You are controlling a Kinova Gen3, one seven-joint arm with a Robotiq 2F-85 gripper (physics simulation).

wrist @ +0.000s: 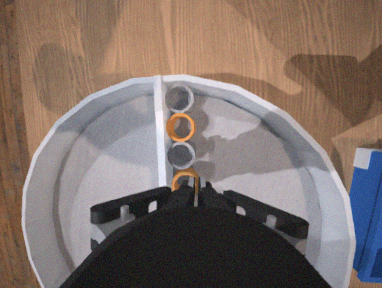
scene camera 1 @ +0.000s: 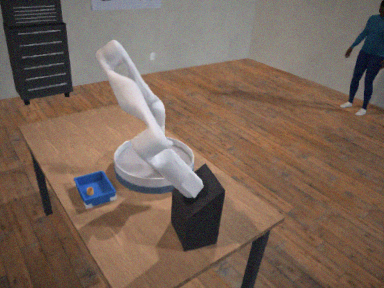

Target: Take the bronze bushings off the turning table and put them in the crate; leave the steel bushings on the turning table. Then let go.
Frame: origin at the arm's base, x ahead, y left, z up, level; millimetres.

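Seen in the pictures: gripper, between the fingertips: [wrist: 196, 185]; arm's base, origin of its link: [scene camera 1: 192, 187].
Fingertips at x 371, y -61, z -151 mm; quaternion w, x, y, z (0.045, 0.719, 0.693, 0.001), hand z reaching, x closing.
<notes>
Offsets run from my fingertips to a thing's top centre. "pt": to the spot under its first point. Level surfaces: height alone.
The turning table [scene camera 1: 131, 176] [wrist: 344, 225] is a round white-walled tray with a divider. In the wrist view, beside the divider, stand a far steel bushing @(4 mm up, 99 mm back, 20 mm right) [wrist: 191, 99], a bronze bushing @(4 mm up, 67 mm back, 19 mm right) [wrist: 170, 128], another steel bushing @(4 mm up, 36 mm back, 18 mm right) [wrist: 192, 159] and a near bronze bushing @(8 mm up, 1 mm back, 14 mm right) [wrist: 183, 173]. My gripper [wrist: 196, 185] is nearly closed on the near bronze bushing's right wall, one fingertip inside the ring and one outside; the fingers partly cover it. The blue crate @(24 mm down, 56 mm ahead, 315 mm left) [scene camera 1: 103, 198] [wrist: 366, 200] holds a bronze bushing @(44 mm down, 56 mm ahead, 339 mm left) [scene camera 1: 90, 191]. In the scene view the arm hides the gripper and the row.
The divider @(pt 14 mm up, 64 mm back, 38 mm right) [wrist: 160, 130] runs close along the left of the row. The tray wall curves around the bushings. A black pedestal [scene camera 1: 197, 222] carries the arm [scene camera 1: 127, 92] at the wooden table's @(74 mm down) [scene camera 1: 255, 212] near end. A person [scene camera 1: 370, 45] stands far off at the right.
</notes>
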